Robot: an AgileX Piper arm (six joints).
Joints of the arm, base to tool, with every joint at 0 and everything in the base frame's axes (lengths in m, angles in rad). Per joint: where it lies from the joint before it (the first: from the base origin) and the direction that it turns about. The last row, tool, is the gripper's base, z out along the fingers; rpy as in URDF.
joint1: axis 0 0 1 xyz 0 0 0.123
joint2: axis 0 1 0 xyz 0 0 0
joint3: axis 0 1 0 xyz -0.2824 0 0.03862
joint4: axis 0.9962 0 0.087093 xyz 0.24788 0 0.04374
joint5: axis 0 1 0 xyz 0 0 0
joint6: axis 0.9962 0 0.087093 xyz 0.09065 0 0.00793
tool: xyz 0 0 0 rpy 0 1.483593 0
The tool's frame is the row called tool.
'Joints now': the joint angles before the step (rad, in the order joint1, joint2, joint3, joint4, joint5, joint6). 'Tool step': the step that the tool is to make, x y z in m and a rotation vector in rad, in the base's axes. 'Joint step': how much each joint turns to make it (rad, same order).
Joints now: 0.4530, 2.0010, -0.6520, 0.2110, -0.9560, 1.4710
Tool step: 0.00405, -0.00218, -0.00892, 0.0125, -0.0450, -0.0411
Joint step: 0.0000, 0.0550, -0.0090, 0.0360, -0.0940, 0.0020
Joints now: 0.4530, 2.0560, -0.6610, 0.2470, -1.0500, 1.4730
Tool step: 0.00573, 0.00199, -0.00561, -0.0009, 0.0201, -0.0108
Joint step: 0.0000, 0.0250, -0.0290, 0.0131, 0.0230, -0.0011
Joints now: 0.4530, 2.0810, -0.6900, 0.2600, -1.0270, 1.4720
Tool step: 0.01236, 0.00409, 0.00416, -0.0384, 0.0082, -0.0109
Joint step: 0.0000, 0.0000, -0.0590, 0.0370, 0.0710, -0.0650
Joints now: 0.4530, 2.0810, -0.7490, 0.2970, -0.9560, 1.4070
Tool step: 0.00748, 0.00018, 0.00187, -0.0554, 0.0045, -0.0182
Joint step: -0.0010, 0.0020, -0.0350, 0.0501, 0.0421, -0.0841
